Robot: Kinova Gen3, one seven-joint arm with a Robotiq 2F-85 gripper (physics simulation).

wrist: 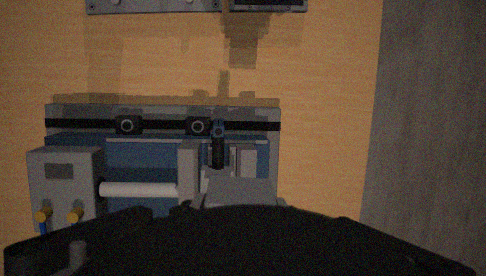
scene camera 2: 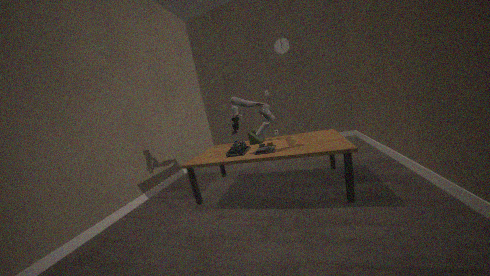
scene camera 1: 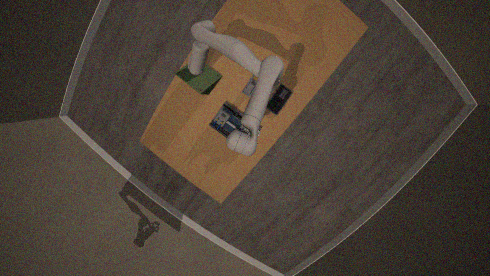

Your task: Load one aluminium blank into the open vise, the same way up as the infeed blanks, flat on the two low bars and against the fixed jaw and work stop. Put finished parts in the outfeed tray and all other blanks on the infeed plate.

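Places are measured from the arm's base along level axes (x up, y back, z right), in metres.
Pixels of known places: gripper, fingertip midpoint: (scene camera 2: pixel 236 132); arm's base, origin of the base link: (scene camera 2: pixel 258 135) (scene camera 1: pixel 196 69).
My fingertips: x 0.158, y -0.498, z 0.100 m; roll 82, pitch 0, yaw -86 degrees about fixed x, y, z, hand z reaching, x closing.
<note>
Ahead of a thing's pixels: the offset from my fingertips to its top centre. "spot": to the spot under its first point. Level surfaces: height alone.
My gripper (scene camera 1: pixel 245 131) (scene camera 2: pixel 234 129) is shut on a grey aluminium blank {dz +0.012, dx +0.030, dy +0.001 m} (wrist: pixel 236 189), which shows as a flat grey block just ahead of the dark gripper body in the wrist view. It hangs well above the right end of the blue vise {dz +0.048, dx -0.133, dy +0.081 m} (scene camera 1: pixel 225 120) (scene camera 2: pixel 238 148) (wrist: pixel 140 156). In the wrist view, two grey jaws (wrist: pixel 187 172) (wrist: pixel 247 162) stand below the blank with a gap between them. A dark work stop pin {spot: dz -0.005, dx -0.136, dy +0.012 m} (wrist: pixel 218 153) sits in that gap. The held blank hides the low bars.
The grey infeed plate (scene camera 1: pixel 249 88) (wrist: pixel 160 6) and the black outfeed tray (scene camera 1: pixel 280 99) (wrist: pixel 269 6) lie beyond the vise on the wooden table {dx -0.232 m} (scene camera 1: pixel 315 49) (scene camera 2: pixel 315 142). The arm stands on a green base (scene camera 1: pixel 201 79) (scene camera 2: pixel 253 137). The table edge (wrist: pixel 374 153) is close on the right.
</note>
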